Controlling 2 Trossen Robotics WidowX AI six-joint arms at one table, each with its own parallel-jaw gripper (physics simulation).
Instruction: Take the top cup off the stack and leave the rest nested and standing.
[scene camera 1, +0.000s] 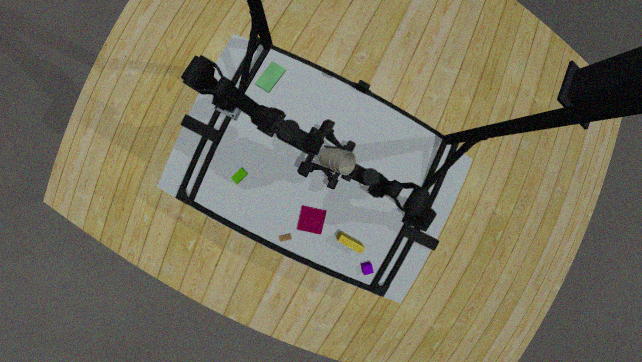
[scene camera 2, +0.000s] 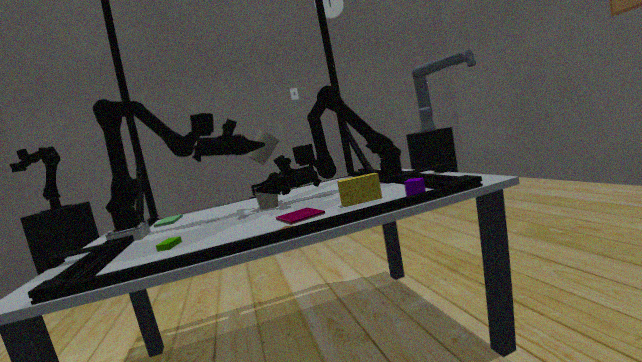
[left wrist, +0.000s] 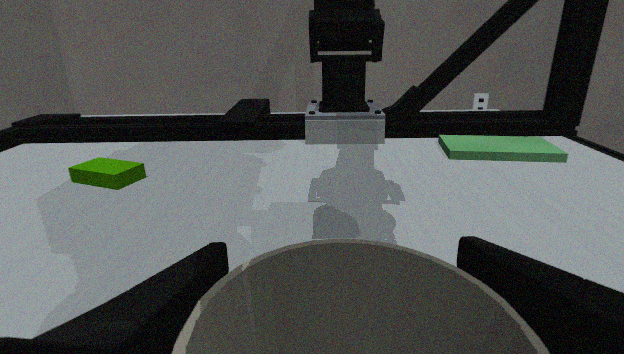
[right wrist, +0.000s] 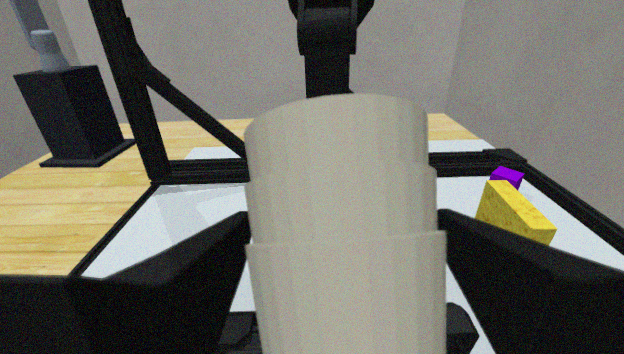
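Where they show: left gripper, fingertip midpoint: (scene camera 1: 319, 154) (scene camera 2: 254, 189) (left wrist: 342, 253); right gripper, fingertip midpoint: (scene camera 1: 339, 160) (scene camera 2: 263, 144) (right wrist: 342, 220); left arm's base, link origin: (scene camera 2: 392, 173); right arm's base, link origin: (scene camera 1: 229, 102) (scene camera 2: 127, 227) (left wrist: 343, 107).
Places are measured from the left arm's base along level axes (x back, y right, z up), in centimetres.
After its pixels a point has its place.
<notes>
Several nested beige cups (scene camera 1: 336, 159) @[x -43.5, y 5.1, z 22.4 cm] (scene camera 2: 270, 147) @[x -40.7, y 2.4, z 17.3 cm] (right wrist: 345, 200) @[x -44.5, y 5.8, z 21.2 cm] are tilted in the air, with at least two rim steps showing in the right wrist view. My right gripper (scene camera 2: 261, 144) @[x -42.1, y 5.4, z 18.6 cm] (right wrist: 342, 220) @[x -42.1, y 5.4, z 18.6 cm] is shut on them, high above the table. Below, a beige cup (scene camera 2: 267, 201) (left wrist: 360, 300) stands upright on the table; how many cups are nested there is hidden. My left gripper (scene camera 2: 268, 192) (left wrist: 342, 253) @[x -48.1, y 5.6, z 4.9 cm] is shut on this standing cup near its rim, fingers on both sides. In scene camera 1 the raised cups hide the standing one.
A magenta slab (scene camera 1: 312, 220) @[x -40.1, y -18.8, z -1.3 cm] (scene camera 2: 301, 215) @[x -40.6, y -21.3, z -1.3 cm], brown piece (scene camera 1: 285, 237) @[x -47.3, y -29.7, z -1.3 cm], yellow block (scene camera 1: 351, 242) @[x -23.5, y -19.8, z 4.9 cm] (scene camera 2: 359, 190) @[x -23.8, y -22.0, z 1.4 cm] (right wrist: 517, 215) @[x -25.6, y -18.8, z 4.6 cm] and purple cube (scene camera 1: 367, 268) @[x -11.4, y -28.2, z 1.9 cm] (scene camera 2: 415, 187) @[x -12.0, y -30.6, z 0.2 cm] (right wrist: 506, 176) @[x -11.9, y -27.7, z 1.9 cm] lie nearer the front rail. A green block (scene camera 1: 239, 175) @[x -73.9, y -14.1, z -0.6 cm] (scene camera 2: 169, 243) @[x -73.5, y -17.1, z -0.8 cm] (left wrist: 107, 171) @[x -72.2, y -13.4, z -0.6 cm] and pale green slab (scene camera 1: 270, 77) @[x -79.4, y 27.1, z -1.1 cm] (scene camera 2: 169, 220) @[x -78.8, y 23.8, z -1.1 cm] (left wrist: 502, 146) @[x -78.3, y 27.4, z -1.1 cm] lie at left.
</notes>
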